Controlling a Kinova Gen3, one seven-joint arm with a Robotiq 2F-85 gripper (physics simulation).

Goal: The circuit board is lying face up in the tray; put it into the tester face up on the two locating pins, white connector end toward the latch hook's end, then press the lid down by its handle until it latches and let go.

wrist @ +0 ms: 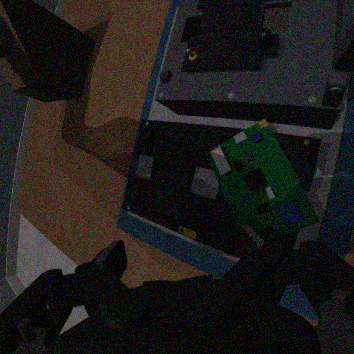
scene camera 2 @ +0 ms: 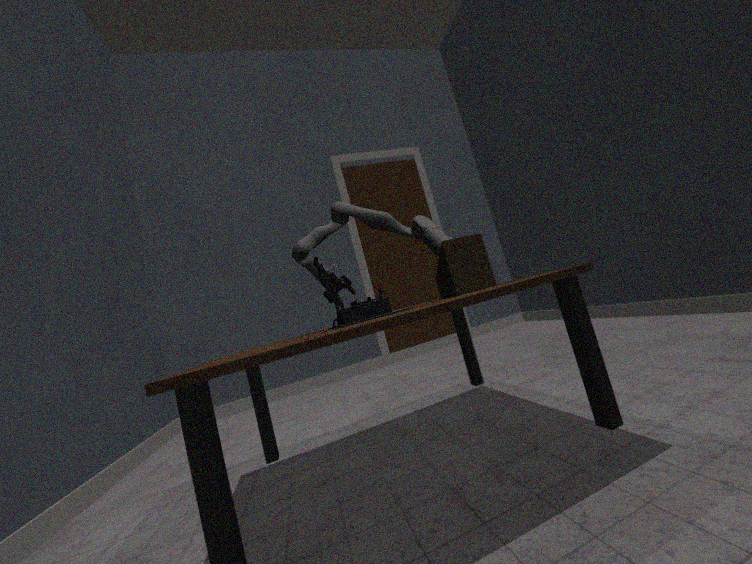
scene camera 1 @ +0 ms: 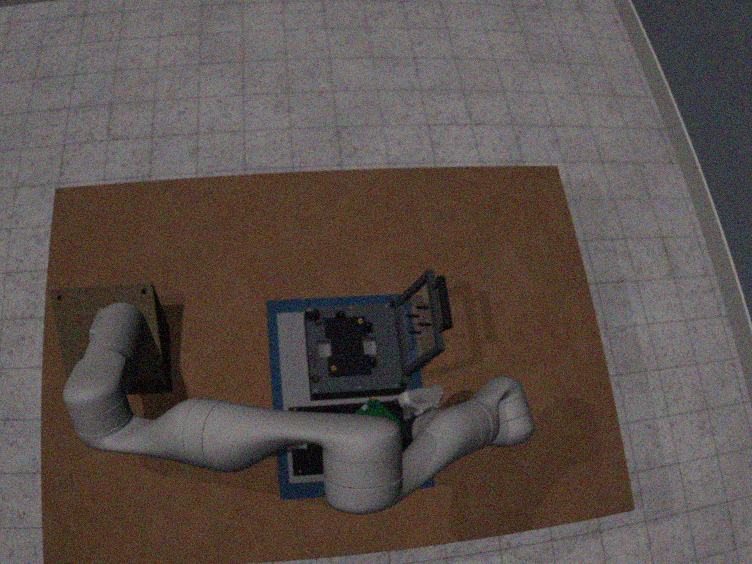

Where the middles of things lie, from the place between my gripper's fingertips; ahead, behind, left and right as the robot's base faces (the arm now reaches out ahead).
The green circuit board (wrist: 261, 189) lies 7 cm below my hand, 6 cm to the left of it and 2 cm ahead of it. Also, from my hand: tester lid (scene camera 1: 420, 331) 22 cm to the left, 8 cm ahead, 8 cm above; then black pin plate (scene camera 1: 348, 359) 22 cm to the left, 4 cm below, 4 cm behind.
